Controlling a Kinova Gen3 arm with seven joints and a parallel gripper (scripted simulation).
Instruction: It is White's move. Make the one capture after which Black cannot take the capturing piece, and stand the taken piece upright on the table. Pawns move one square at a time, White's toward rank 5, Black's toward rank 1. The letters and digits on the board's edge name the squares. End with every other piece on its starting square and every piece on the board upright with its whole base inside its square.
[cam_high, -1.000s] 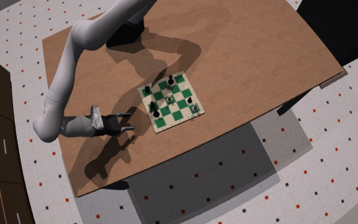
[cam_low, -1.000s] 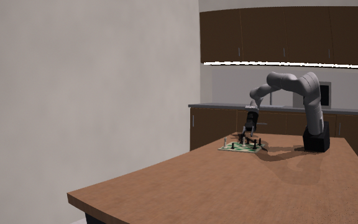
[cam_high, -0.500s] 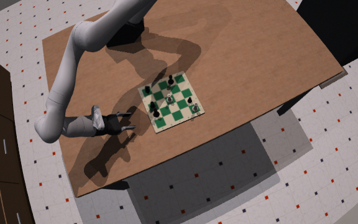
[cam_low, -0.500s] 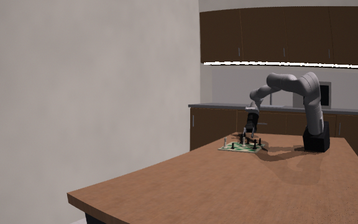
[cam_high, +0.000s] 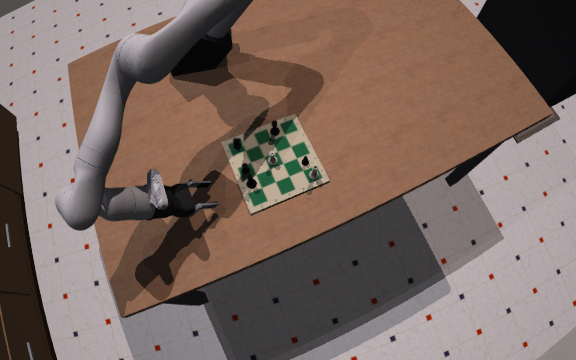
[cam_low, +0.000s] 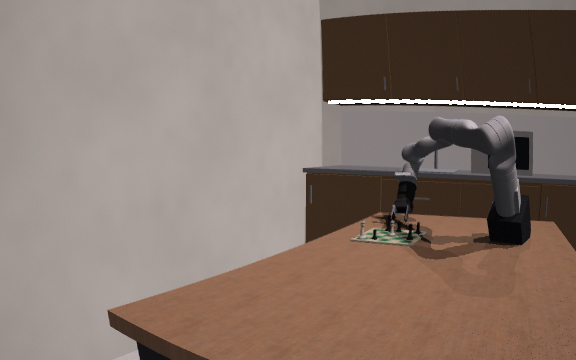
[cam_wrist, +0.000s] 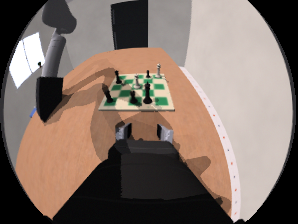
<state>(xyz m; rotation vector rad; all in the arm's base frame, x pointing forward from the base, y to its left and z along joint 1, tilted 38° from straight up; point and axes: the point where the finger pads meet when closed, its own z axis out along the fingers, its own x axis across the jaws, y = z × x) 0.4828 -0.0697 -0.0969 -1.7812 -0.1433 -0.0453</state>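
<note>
My hand is 60 mm past the cream chessboard, 190 mm to the right of it and 40 mm above it.
</note>
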